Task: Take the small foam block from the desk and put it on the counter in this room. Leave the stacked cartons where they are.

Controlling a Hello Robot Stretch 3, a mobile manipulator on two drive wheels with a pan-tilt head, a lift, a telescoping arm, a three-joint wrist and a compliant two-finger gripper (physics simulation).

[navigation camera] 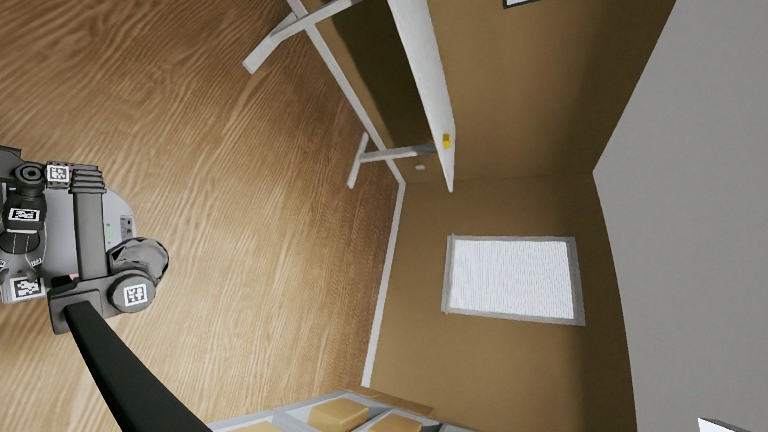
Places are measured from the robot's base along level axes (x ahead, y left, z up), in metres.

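Pixels of known places: gripper, fingertip midpoint: (16,283); robot's base at its link origin: (23,237).
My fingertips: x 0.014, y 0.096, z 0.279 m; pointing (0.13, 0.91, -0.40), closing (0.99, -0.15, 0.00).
Note:
Ahead of a thing's pixels: the offset from my fingertips to its top centre. "pt": to the spot under its first point. Level surfaces: height alone.
A small yellow block @[0.617 m right, 1.691 m back, 0.716 m up] (446,140), which looks like the foam block, sits on the white top of the desk @[0.671 m up] (424,64) near its far end. The view is turned sideways, so the desk runs down from the top. My gripper (18,270) is at the left edge, low over my base and far from the desk. Its fingers stand apart with nothing seen between them, and it is partly cut off by the frame. The stacked cartons and the counter cannot be made out in this view.
A grey rack (274,415) with tan boxes @[pt 1.354 m left, 1.213 m back, 0.014 m down] (338,413) stands at the bottom edge. The desk's feet (261,53) (352,171) stand on the wood floor @[0.279 m down] (241,214) near the brown wall, which has a framed window (445,274). My arm (120,370) crosses the lower left.

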